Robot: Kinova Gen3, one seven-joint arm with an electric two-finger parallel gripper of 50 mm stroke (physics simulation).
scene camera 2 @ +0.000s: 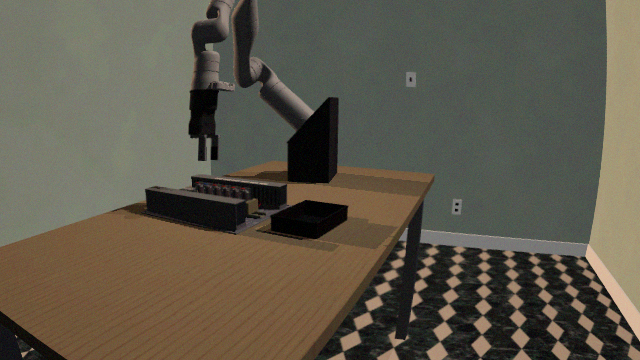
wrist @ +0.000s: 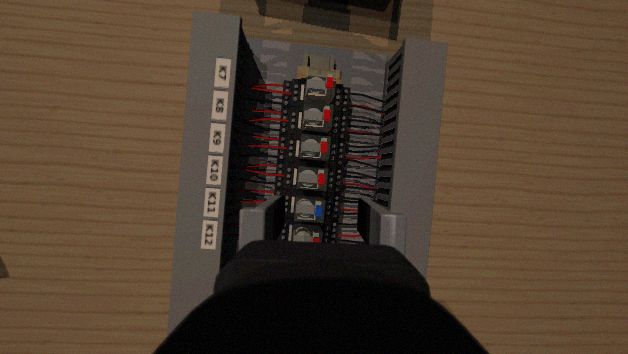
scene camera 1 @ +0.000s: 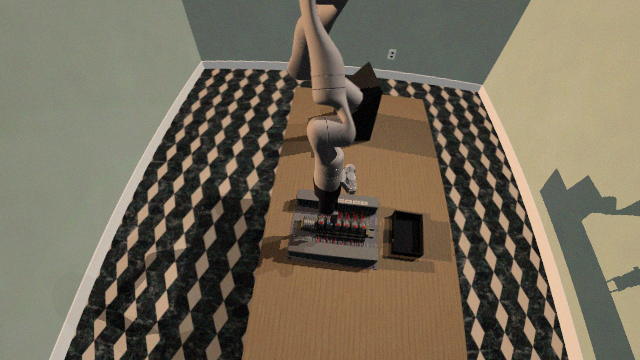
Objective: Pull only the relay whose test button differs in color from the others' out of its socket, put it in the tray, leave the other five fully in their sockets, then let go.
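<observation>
Six relays stand in a row of sockets. In the wrist view the relay with the blue test button is fifth from the top, beside label K11, seated in the row. The others have red buttons, such as the relay above it and the lowest relay, which is partly hidden by the gripper body. My gripper is open and empty, pointing down high above the row. Its fingers appear on either side of the blue-button relay. The black open tray stands beside the relay panel.
Two grey slotted wire ducts flank the row, with red and black wires between. The labelled duct carries K7 to K12. A tan end block ends the row on the tray side. The black arm mount stands behind.
</observation>
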